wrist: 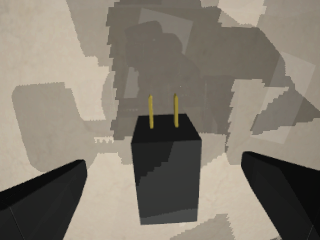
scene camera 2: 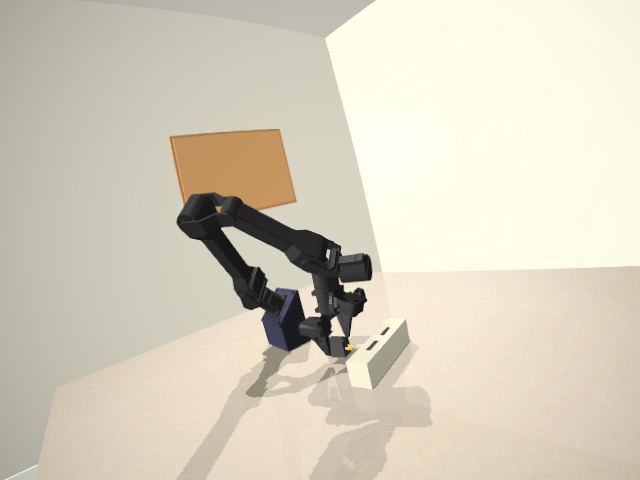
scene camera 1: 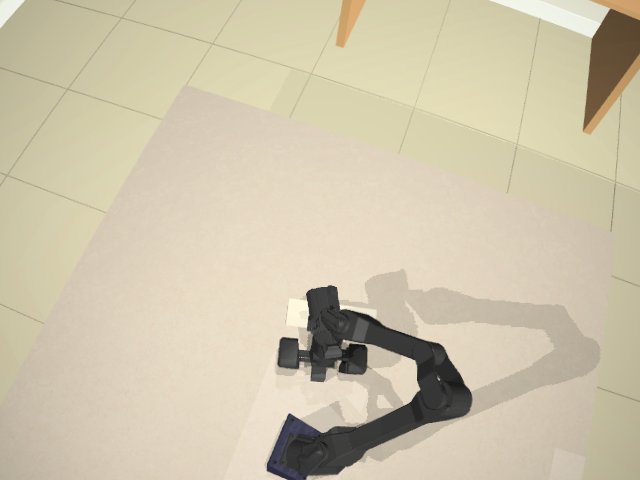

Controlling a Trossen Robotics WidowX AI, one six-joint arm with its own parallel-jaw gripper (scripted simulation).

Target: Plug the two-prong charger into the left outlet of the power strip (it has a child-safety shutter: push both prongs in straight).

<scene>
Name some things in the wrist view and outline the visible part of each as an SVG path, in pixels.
The gripper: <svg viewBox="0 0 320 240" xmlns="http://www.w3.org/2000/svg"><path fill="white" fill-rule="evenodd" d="M85 161L72 161L72 163L64 164L63 167L52 169L52 171L45 173L45 175L37 176L35 179L29 179L25 183L1 191L0 240L63 240L65 232L68 231L68 225L71 223L73 215L75 215L73 212L76 211L81 196L83 196L84 185L87 183L88 177ZM241 153L240 167L243 169L245 179L251 185L251 191L255 193L256 199L259 199L264 211L267 212L269 219L275 225L277 233L280 233L281 240L320 240L320 171L316 171L313 168L305 168L300 164L289 163L289 161L281 161L275 159L275 157L263 156L252 151Z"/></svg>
A two-prong charger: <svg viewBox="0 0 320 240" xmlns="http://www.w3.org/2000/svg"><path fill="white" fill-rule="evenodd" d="M149 93L149 115L137 116L135 131L133 131L131 140L133 179L135 179L140 224L195 223L197 215L199 215L201 136L196 131L195 125L192 124L187 113L179 113L179 97L177 97L176 93L173 95L175 113L167 113L167 115L153 115L152 95Z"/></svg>
</scene>
